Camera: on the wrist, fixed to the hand. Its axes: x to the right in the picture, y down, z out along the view.
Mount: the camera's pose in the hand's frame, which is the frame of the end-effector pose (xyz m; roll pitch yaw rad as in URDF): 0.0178 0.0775 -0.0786 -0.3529 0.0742 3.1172
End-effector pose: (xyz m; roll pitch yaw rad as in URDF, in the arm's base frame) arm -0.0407 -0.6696 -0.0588 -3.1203 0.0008 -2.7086
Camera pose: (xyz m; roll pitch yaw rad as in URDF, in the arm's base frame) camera -0.0901 -0.6052 0.0181 2.7673 -0.0745 0.4590
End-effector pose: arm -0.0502 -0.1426 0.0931 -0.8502 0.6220 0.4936
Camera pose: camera -0.0902 -0.1731 -0.0067 0.4723 -0.5542 -2.6013
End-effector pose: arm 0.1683 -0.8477 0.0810 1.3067 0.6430 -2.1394
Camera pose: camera 0.2241 -0.9389 0.1138 -1.6000 -0.6448 0.9046
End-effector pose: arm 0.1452 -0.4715 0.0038 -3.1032 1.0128 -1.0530
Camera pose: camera 0.1117 -0.5752 0.0287 2.7007 -1.0853 2.1468
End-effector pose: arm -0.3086 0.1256 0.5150 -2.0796 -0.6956 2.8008
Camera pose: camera -0.3037 0.2367 0.5038 1.7901 0.6783 -0.2423
